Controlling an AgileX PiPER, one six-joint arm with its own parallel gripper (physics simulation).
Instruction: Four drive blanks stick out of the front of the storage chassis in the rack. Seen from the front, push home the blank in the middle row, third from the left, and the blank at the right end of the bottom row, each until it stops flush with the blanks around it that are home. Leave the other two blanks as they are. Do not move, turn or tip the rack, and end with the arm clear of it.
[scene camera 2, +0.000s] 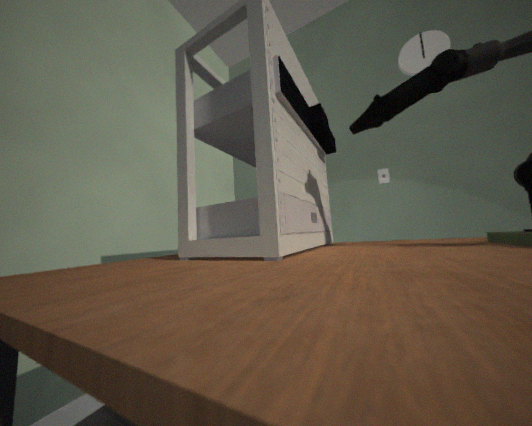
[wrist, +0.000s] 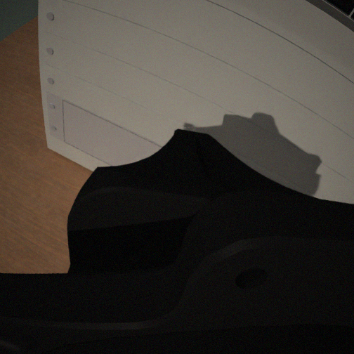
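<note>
The pale rack (scene camera 2: 265, 175) (wrist: 150, 65) stands upright on the table. The black-fronted storage chassis (scene camera 2: 295, 95) sits high in it, seen steeply from the side in the scene view. A dark block (scene camera 2: 322, 127) stands out from the far part of its front; single blanks and their rows cannot be told apart. In the wrist view a dark corner of the chassis (wrist: 346, 5) shows at the top right. My gripper (scene camera 2: 354, 130) (wrist: 187, 153) looks shut, with nothing seen in it. It is in the air in front of the rack, apart from the chassis, its tip pointing down toward the rack's front.
Below the chassis, pale panels (scene camera 2: 295, 170) close the rack's front, and the arm's shadow (scene camera 2: 314, 186) (wrist: 275, 150) falls on them. The wooden table (scene camera 2: 300, 320) (wrist: 25, 200) extends in front. A green base (scene camera 2: 510, 238) is at the right. A clock (scene camera 2: 412, 52) and wall plate (scene camera 2: 383, 176) are behind.
</note>
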